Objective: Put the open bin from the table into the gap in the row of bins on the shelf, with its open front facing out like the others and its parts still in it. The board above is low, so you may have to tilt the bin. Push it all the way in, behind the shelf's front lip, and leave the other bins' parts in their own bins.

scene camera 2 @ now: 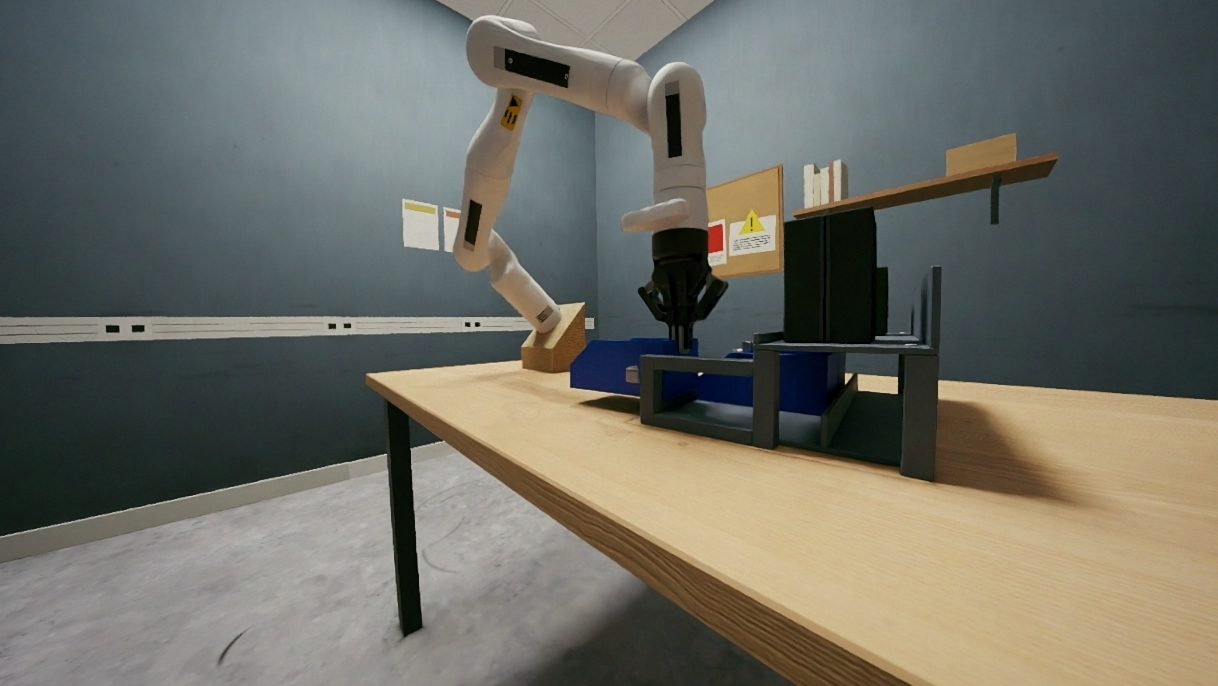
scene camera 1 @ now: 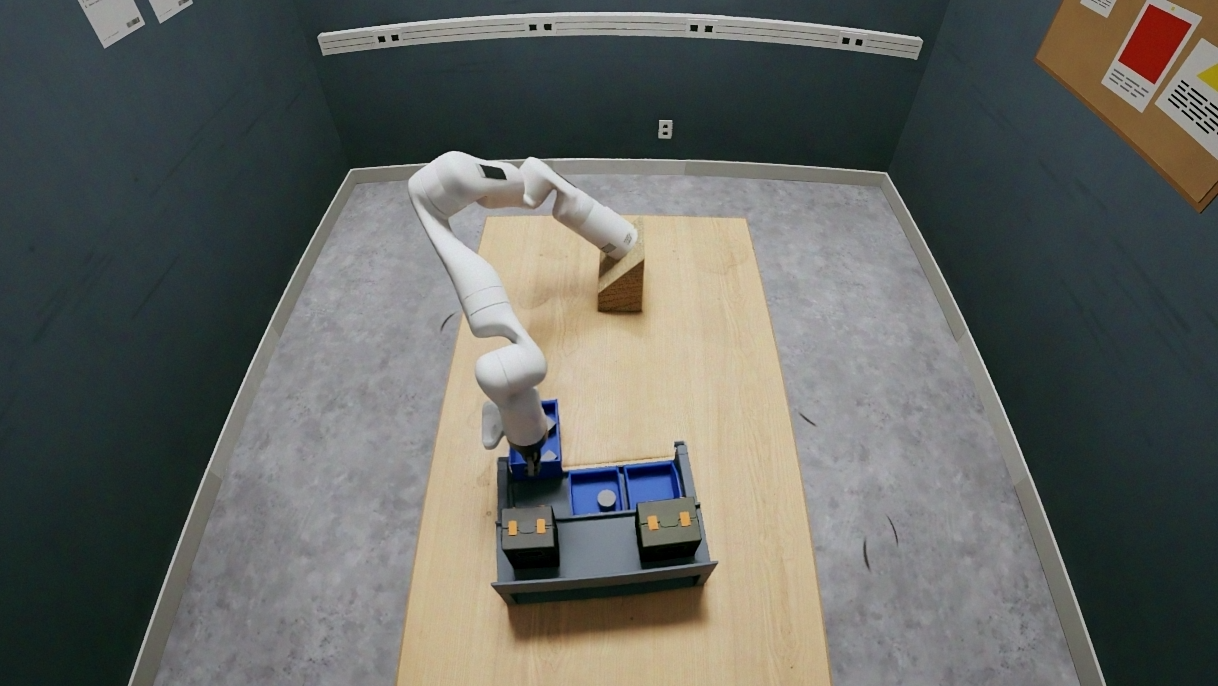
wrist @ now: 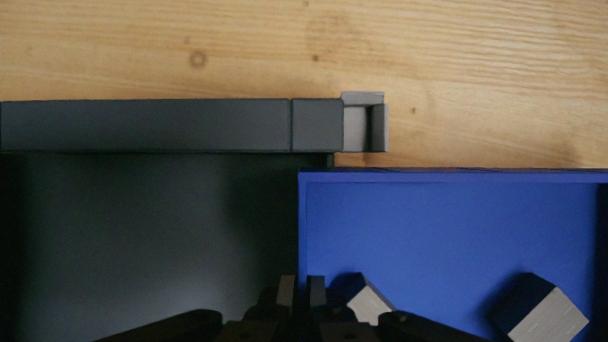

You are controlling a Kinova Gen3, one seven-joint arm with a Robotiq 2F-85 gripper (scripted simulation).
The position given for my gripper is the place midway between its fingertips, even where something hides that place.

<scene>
I see my gripper point(scene camera 2: 680, 353), a bin point(scene camera 2: 601, 366) and a grey shelf point(scene camera 2: 870, 426).
The grey shelf is seen too in scene camera 1 point(scene camera 1: 593, 545) and in the wrist view point(wrist: 160, 206). My gripper also shows in the wrist view point(wrist: 303, 300).
</scene>
